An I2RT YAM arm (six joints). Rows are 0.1 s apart.
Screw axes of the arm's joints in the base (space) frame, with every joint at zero. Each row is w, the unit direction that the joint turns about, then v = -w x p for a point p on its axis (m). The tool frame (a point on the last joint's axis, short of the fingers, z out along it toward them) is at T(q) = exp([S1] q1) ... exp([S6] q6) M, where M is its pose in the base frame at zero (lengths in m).
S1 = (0, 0, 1, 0, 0, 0)
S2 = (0, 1, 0, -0.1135, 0, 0.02)
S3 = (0, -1, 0, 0.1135, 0, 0.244)
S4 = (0, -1, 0, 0.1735, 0, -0.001)
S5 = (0, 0, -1, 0, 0.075, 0)
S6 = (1, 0, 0, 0, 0.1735, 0)
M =
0 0 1 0.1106
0 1 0 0
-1 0 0 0.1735
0 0 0 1
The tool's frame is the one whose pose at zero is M.
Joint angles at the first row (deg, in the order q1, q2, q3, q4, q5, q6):
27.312, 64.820, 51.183, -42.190, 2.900, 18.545
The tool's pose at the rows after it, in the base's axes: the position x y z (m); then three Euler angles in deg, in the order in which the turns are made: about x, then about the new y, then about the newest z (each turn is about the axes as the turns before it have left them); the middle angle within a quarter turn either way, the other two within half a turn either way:
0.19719 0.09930 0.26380 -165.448 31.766 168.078
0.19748 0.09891 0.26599 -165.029 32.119 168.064
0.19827 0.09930 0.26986 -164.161 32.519 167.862
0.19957 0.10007 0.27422 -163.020 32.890 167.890
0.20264 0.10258 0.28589 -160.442 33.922 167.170
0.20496 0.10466 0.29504 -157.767 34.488 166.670
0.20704 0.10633 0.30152 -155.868 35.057 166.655
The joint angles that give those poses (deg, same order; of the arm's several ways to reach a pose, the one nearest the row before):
27.196, 64.530, 51.276, -42.232, 2.901, 18.534
27.037, 64.370, 51.565, -42.189, 2.682, 18.587
26.958, 64.327, 52.241, -42.187, 2.210, 18.754
26.875, 64.413, 53.073, -42.115, 1.532, 19.305
26.891, 64.731, 55.370, -42.076, 0.267, 19.986
26.851, 64.996, 57.133, -41.880, -1.289, 20.974
26.840, 65.267, 58.372, -41.490, -2.251, 22.075

